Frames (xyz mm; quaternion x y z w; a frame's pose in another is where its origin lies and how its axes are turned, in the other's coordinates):
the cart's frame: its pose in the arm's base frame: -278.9 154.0 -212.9 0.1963 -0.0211 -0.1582 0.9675
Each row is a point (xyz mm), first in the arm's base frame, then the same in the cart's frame.
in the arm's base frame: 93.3 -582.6 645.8
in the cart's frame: 566.5 -200.2 1028.3
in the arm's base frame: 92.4 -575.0 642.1
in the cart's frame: 563.4 -195.3 1022.2
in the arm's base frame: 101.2 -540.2 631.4
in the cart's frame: 561.0 -166.4 998.4
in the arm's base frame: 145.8 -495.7 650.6
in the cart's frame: 588.9 -106.9 994.9
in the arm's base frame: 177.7 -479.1 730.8
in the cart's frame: 612.3 -51.9 1059.4
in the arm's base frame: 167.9 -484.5 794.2
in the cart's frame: 603.3 -35.0 1120.9
